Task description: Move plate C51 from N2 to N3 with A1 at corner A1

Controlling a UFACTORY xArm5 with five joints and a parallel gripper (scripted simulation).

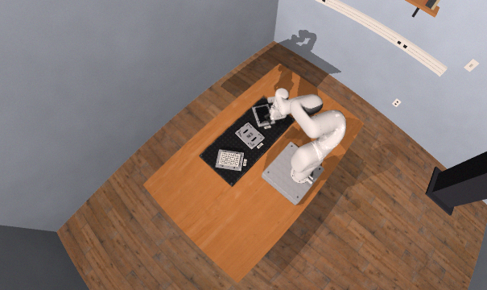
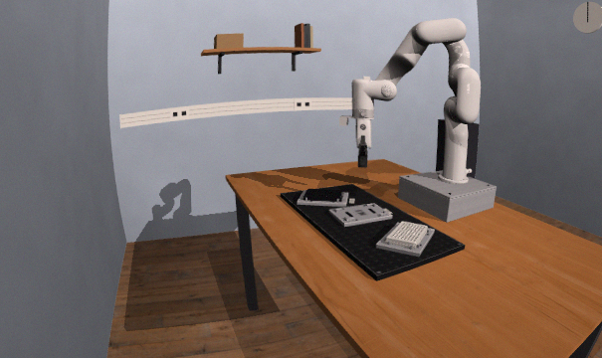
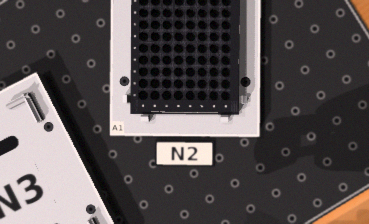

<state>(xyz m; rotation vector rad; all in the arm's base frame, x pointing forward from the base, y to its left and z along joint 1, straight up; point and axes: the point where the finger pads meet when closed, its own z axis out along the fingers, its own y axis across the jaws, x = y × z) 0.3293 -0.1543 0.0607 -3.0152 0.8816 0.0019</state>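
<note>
Now: the black well plate 130 mm ahead of my hand, 40 mm to the right of it and 110 mm below it. The rest, counted from my hand: light grey nest (130 mm ahead, 40 mm to the right, 130 mm below); then white well plate (70 mm ahead, 360 mm to the left, 110 mm below); then A1 mark (90 mm ahead, 50 mm to the left, 120 mm below).
</note>
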